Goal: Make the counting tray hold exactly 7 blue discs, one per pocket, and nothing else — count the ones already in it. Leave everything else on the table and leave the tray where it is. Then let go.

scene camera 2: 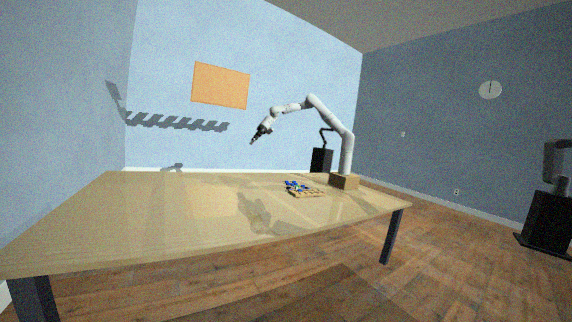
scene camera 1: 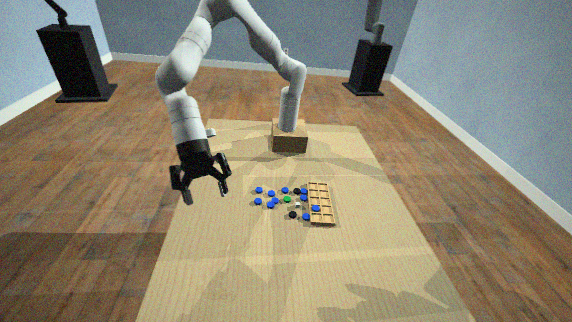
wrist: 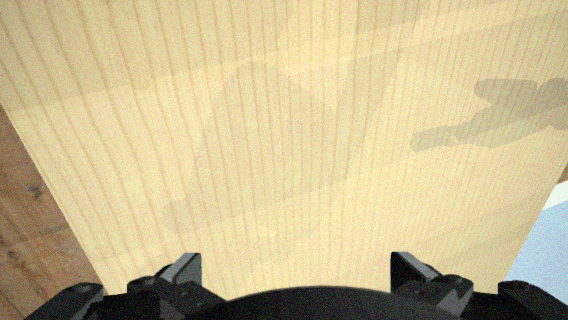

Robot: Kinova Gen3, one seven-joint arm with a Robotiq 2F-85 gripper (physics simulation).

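The counting tray (scene camera 1: 322,224) (scene camera 2: 306,196) lies on the table with two columns of pockets. One blue disc (scene camera 1: 316,208) shows in a pocket of its left column, towards the near end. Several blue discs lie loose left of the tray, among them a far-left disc (scene camera 1: 259,190), a middle disc (scene camera 1: 285,190) and a disc (scene camera 1: 306,216) close by the tray's left edge. Two more blue discs (scene camera 1: 304,191) (scene camera 1: 304,198) are close to that edge. My gripper (scene camera 1: 205,197) (scene camera 2: 251,143) (wrist: 296,273) is open and empty, high above the table, left of the discs in scene camera 1.
A green disc (scene camera 1: 287,199), two black discs (scene camera 1: 297,191) (scene camera 1: 293,214) and a small white cube (scene camera 1: 298,204) lie among the loose blue discs. The arm's wooden base block (scene camera 1: 289,145) (scene camera 2: 344,181) stands behind the tray. The table (scene camera 2: 165,220) (wrist: 300,150) shows below the gripper in the wrist view.
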